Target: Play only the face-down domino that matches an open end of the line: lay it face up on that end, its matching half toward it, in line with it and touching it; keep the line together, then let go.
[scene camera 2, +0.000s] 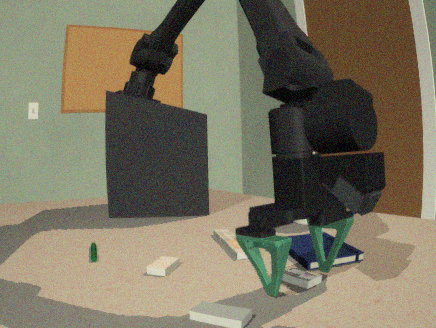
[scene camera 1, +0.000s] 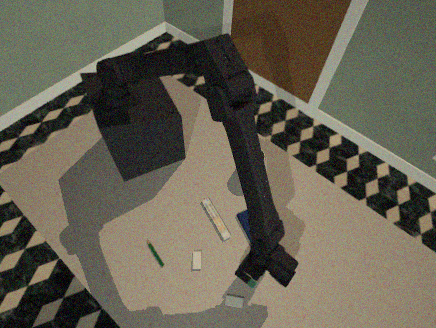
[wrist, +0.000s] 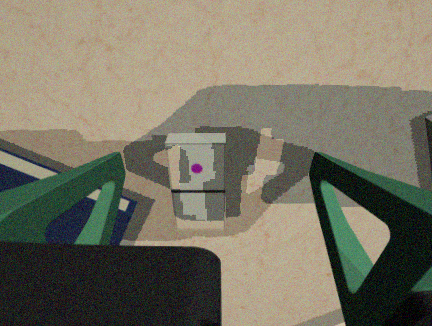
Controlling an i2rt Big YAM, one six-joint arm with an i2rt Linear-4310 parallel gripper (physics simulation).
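Pixels of known places: gripper, fingertip midpoint: (scene camera 2: 300,283) (wrist: 217,162); arm's base at its link origin: (scene camera 2: 135,102) (scene camera 1: 114,101).
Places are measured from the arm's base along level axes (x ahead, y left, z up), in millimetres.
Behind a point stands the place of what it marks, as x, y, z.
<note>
A face-up domino (scene camera 2: 302,278) @(633, 15, -285) (wrist: 200,175) @(626, 24, -285) lies flat, with one magenta pip on its upper half in the wrist view, a black dividing line and a lower half that looks blank. My gripper (scene camera 2: 299,282) @(629, 17, -293) (wrist: 217,162) @(629, 17, -293) is open and empty, with its green fingertips low on either side of this domino, apart from it. In scene camera 1 the arm hides this domino. One face-down domino (scene camera 1: 197,260) @(483, -101, -286) (scene camera 2: 164,266) @(498, -105, -285) lies flat toward the pencil. Another face-down domino (scene camera 1: 234,300) @(649, -102, -285) (scene camera 2: 221,314) @(659, -109, -285) (wrist: 429,137) @(656, -85, -294) lies nearer the front; its side shows at the wrist view's right edge.
A dark blue notebook (scene camera 1: 243,220) @(495, 107, -283) (scene camera 2: 305,247) @(542, 103, -283) (wrist: 125,220) @(594, 62, -283) lies behind the face-up domino, close to one finger. A white remote (scene camera 1: 216,219) (scene camera 2: 230,244) lies beside the notebook. A green pencil (scene camera 1: 155,253) @(370, -184, -288) (scene camera 2: 93,252) @(392, -188, -287) lies farther off. The arm's shadow crosses the face-up domino.
</note>
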